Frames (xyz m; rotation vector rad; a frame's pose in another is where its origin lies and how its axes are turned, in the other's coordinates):
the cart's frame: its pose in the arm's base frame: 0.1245 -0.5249 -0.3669 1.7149 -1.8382 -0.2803
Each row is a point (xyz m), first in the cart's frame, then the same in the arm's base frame.
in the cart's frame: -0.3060 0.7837 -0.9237
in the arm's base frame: -0.0212 0.1045 0.7026
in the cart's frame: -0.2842 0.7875 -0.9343
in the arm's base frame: -0.0181 0.0867 0.7192
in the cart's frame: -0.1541 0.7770 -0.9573
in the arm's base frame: 0.0057 -0.0341 0.7684
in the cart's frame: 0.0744 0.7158 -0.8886
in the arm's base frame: 0.0225 -0.2787 0.7451
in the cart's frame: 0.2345 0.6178 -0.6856
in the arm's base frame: -0.0057 -0.4956 0.5759
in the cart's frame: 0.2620 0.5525 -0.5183
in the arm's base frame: -0.0435 -0.5719 0.4155
